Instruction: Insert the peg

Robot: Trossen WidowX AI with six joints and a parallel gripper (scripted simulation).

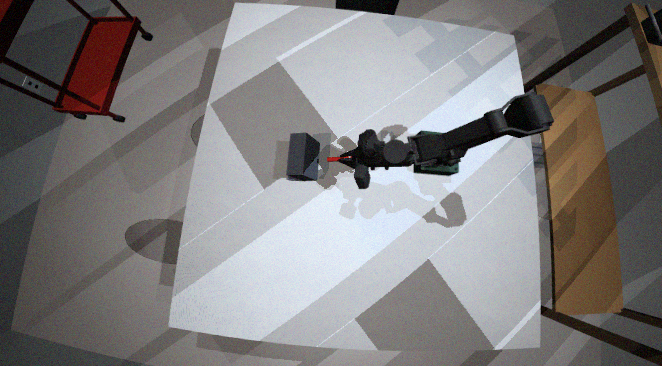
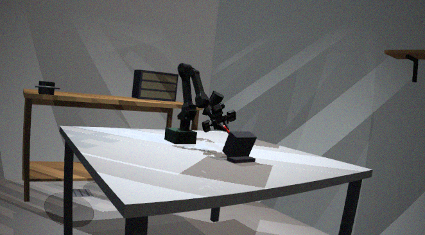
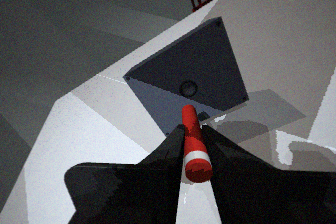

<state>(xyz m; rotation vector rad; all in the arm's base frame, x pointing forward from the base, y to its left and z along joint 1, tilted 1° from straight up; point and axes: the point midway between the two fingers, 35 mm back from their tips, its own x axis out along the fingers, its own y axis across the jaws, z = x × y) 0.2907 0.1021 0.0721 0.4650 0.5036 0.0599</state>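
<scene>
Right now the panel is 110 mm ahead of my gripper tip, 50 mm below it and 20 mm to the left of it. The rest, counted from my gripper tip: round red peg: 20 mm behind, 10 mm above.
</scene>
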